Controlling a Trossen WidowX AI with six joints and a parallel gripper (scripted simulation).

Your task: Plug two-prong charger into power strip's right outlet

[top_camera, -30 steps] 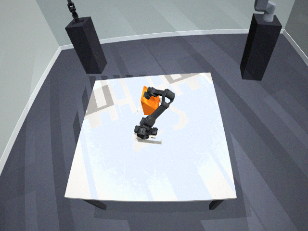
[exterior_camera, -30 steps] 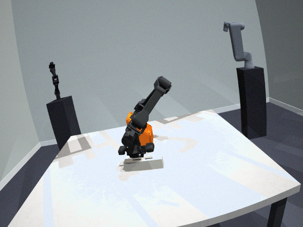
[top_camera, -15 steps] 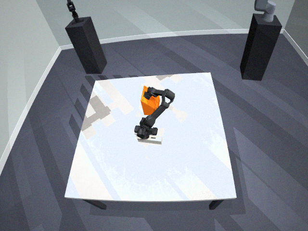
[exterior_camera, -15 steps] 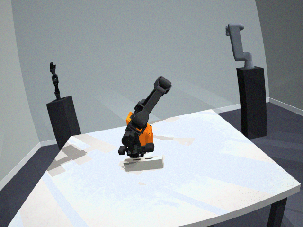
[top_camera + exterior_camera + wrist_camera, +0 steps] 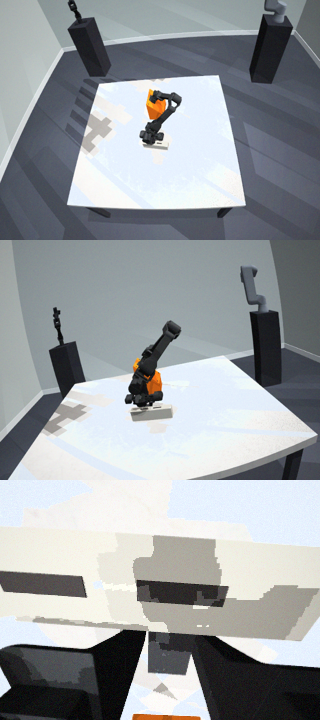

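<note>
The grey two-prong charger lies 1 cm ahead of my gripper tip and 1 cm above it.
</note>
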